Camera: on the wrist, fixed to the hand. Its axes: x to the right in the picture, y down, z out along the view.
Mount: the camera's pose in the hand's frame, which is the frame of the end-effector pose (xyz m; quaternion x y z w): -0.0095 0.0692 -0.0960 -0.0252 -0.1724 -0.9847 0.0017
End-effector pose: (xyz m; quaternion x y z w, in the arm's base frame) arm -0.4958 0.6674 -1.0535 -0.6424 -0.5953 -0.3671 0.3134
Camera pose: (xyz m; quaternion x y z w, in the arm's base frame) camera -0.4366 0.5751 -1.0079 -0.5139 0.6784 0.2135 0.4798
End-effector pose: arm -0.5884 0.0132 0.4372 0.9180 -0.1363 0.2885 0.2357
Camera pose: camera -0.6674 0.0044 0.5254 0.1796 0.8558 -0.3933 0.2841
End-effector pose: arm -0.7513 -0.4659 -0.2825 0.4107 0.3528 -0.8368 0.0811
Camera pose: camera -0.6552 -0.4553 -0.3514 0.4930 -0.4121 0.1432 0.7527
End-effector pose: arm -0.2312 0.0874 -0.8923 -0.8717 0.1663 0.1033 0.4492
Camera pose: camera -0.2635 -0.0267 -0.8858 -0.1588 -0.9381 -0.2877 0.1092
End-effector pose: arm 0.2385 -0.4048 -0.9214 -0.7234 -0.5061 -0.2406 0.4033
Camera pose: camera 0.3048 -0.5005 -0.8985 -0.4455 0.7767 0.2856 0.3417
